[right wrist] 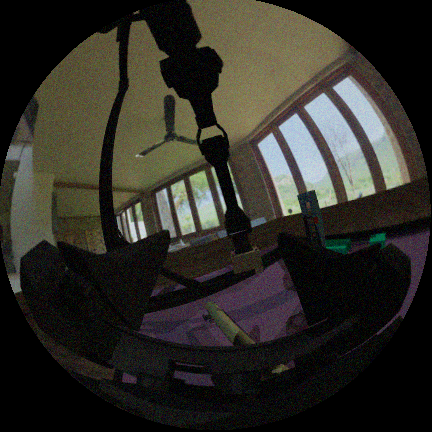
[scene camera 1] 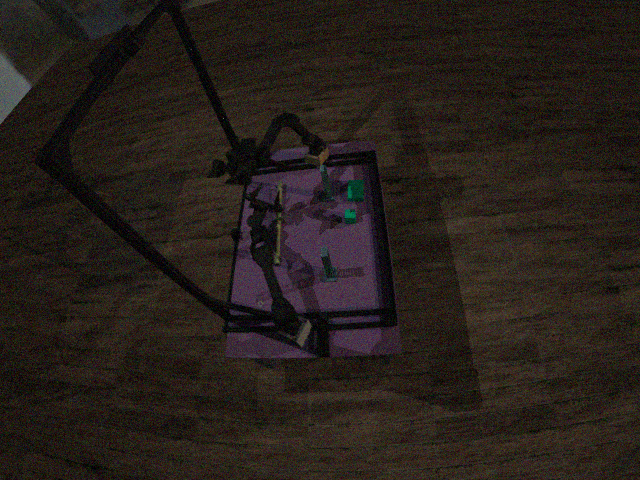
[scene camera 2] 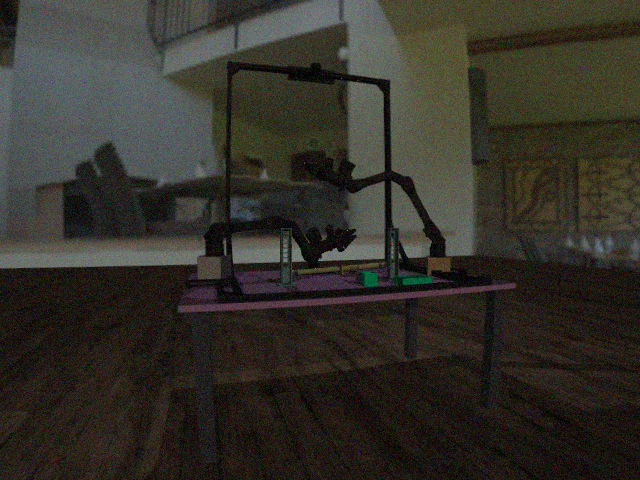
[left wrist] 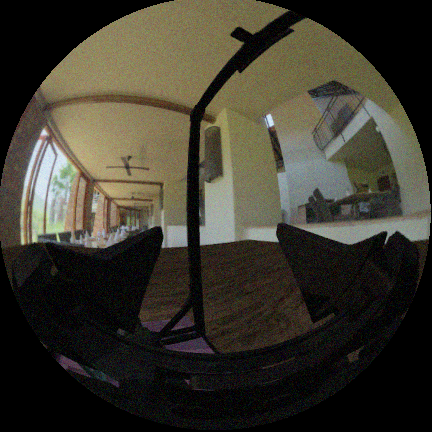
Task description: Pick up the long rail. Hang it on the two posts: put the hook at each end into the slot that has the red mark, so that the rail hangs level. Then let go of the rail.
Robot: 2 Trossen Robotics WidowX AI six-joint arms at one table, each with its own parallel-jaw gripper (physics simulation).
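Seen in the pictures: left gripper, fingertip midpoint: (scene camera 1: pixel 216 179) (scene camera 2: pixel 304 165) (left wrist: pixel 220 230); right gripper, fingertip midpoint: (right wrist: pixel 225 236) (scene camera 1: pixel 270 186) (scene camera 2: pixel 356 232); left arm's base at its link origin: (right wrist: pixel 243 250) (scene camera 1: pixel 315 151) (scene camera 2: pixel 437 256); right arm's base at its link origin: (scene camera 1: pixel 291 325) (scene camera 2: pixel 214 255).
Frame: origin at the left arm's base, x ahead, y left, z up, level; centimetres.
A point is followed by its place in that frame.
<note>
The long yellow rail (scene camera 1: pixel 278 237) {x 53.9, y 7.8, z -5.3 cm} (scene camera 2: pixel 317 269) {x 54.3, y 8.5, z -5.6 cm} (right wrist: pixel 227 322) {x 31.1, y -5.8, z -3.9 cm} lies on the purple table (scene camera 1: pixel 351 297) {x 65.8, y 52.4, z -8.1 cm} (scene camera 2: pixel 310 303) {x 44.8, y 63.1, z -9.5 cm}. Two upright green-grey posts stand beyond it: one post (scene camera 1: pixel 325 180) {x 22.0, y 18.6, z 6.5 cm} (scene camera 2: pixel 392 253) {x 20.7, y 16.6, z 2.2 cm} (right wrist: pixel 311 215) {x 21.5, y 16.7, z 7.8 cm} and another post (scene camera 1: pixel 326 263) {x 61.5, y 40.0, z 7.0 cm} (scene camera 2: pixel 285 255) {x 60.3, y 38.1, z 2.2 cm}. A red mark shows on the post in the right wrist view; the marked slots are too small to tell elsewhere. My left gripper (scene camera 1: pixel 219 172) {x 62.3, y -0.4, z 43.4 cm} (scene camera 2: pixel 309 164) {x 62.3, y -0.4, z 43.4 cm} (left wrist: pixel 220 230) {x 62.3, y -0.4, z 43.4 cm} is open and empty, high and off the table's left edge in scene camera 1. My right gripper (scene camera 1: pixel 265 197) {x 37.9, y -2.1, z 11.0 cm} (scene camera 2: pixel 353 234) {x 37.9, y -2.1, z 11.0 cm} is open and empty above the table near the rail.
A larger green block (scene camera 1: pixel 355 190) {x 13.9, y 30.1, z -5.1 cm} (scene camera 2: pixel 413 280) {x 12.7, y 34.1, z -6.0 cm} and a smaller green block (scene camera 1: pixel 349 215) {x 30.4, y 34.7, z -3.2 cm} (scene camera 2: pixel 368 279) {x 29.1, y 37.2, z -5.5 cm} lie near the posts. A black frame (scene camera 1: pixel 385 248) {x 38.5, y 56.7, z -6.4 cm} (scene camera 2: pixel 229 155) {x 97.5, y 8.7, z 48.4 cm} (left wrist: pixel 194 200) {x 98.3, y 6.3, z 52.1 cm} runs round the table and rises over it.
</note>
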